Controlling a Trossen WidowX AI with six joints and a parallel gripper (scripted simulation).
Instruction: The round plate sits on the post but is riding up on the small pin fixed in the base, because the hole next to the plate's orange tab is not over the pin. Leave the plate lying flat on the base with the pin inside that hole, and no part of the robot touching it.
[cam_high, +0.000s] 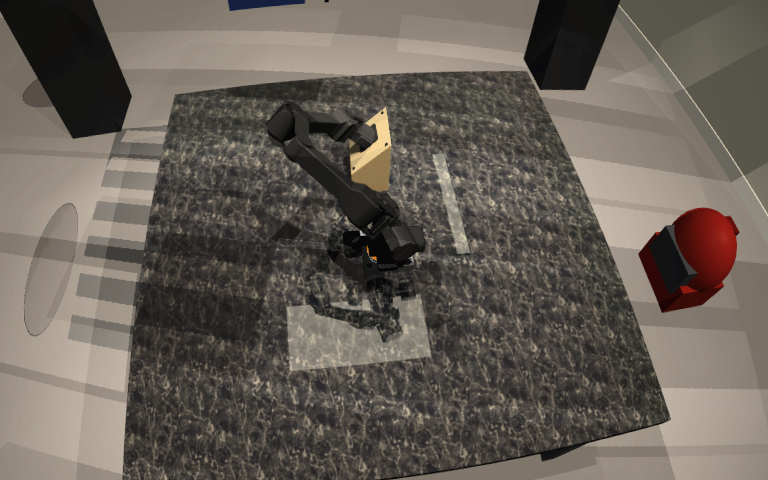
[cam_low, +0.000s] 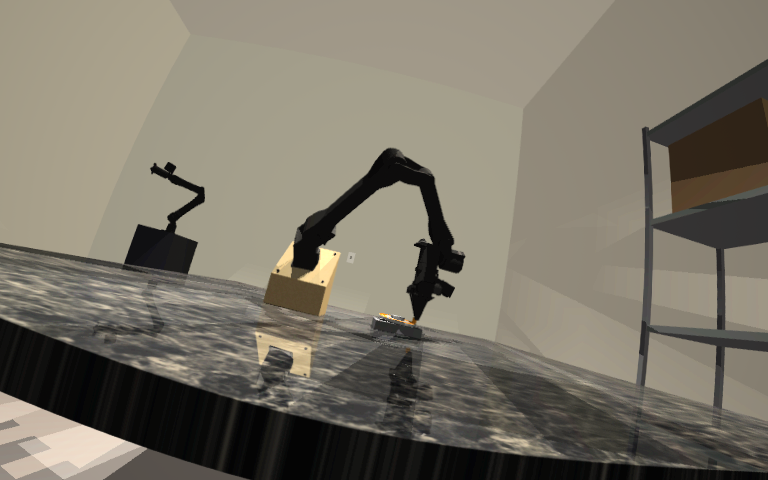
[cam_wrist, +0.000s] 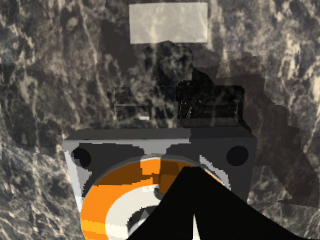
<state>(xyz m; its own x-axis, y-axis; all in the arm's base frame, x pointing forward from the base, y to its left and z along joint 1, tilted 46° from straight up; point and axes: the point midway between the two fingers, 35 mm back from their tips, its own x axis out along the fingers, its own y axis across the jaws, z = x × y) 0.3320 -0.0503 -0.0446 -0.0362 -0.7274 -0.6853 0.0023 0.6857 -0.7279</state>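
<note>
Right now the square grey base is 50 mm behind my gripper tip, 20 mm to the left of it and 20 mm below it.
</note>
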